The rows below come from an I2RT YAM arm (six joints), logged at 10 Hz.
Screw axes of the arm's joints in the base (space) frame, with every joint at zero. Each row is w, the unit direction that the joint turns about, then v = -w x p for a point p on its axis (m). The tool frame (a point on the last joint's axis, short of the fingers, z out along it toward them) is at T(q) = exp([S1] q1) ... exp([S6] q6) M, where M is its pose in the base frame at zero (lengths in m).
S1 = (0, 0, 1, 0, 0, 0)
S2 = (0, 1, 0, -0.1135, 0, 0.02)
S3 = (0, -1, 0, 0.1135, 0, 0.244)
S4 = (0, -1, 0, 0.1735, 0, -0.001)
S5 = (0, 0, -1, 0, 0.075, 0)
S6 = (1, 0, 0, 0, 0.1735, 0)
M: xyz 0.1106 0 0.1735 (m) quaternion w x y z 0.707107 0 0.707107 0
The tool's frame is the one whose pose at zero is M.
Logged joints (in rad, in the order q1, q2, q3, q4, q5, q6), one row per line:
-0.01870 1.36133 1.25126 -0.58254 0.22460 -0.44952
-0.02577 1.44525 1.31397 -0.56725 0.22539 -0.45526
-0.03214 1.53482 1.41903 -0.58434 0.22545 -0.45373
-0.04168 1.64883 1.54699 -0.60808 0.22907 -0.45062
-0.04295 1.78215 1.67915 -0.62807 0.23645 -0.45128
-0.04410 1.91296 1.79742 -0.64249 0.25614 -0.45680
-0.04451 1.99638 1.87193 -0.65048 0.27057 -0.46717
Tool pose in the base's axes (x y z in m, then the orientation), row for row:
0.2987 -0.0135 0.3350 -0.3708 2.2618 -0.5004
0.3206 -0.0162 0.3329 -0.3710 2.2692 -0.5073
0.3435 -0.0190 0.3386 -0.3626 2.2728 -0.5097
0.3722 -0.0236 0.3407 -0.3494 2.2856 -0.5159
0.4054 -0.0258 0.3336 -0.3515 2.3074 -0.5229
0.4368 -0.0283 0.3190 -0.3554 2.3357 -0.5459
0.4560 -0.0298 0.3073 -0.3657 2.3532 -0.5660
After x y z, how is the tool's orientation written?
As a rotation vector, in radians.
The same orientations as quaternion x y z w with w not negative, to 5 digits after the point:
-0.14572 0.88883 -0.19664 0.38740
-0.14552 0.89007 -0.19898 0.38341
-0.14214 0.89096 -0.19981 0.38217
-0.13662 0.89370 -0.20172 0.37676
-0.13675 0.89769 -0.20343 0.36614
-0.13725 0.90204 -0.21083 0.35076
-0.14050 0.90409 -0.21746 0.33999

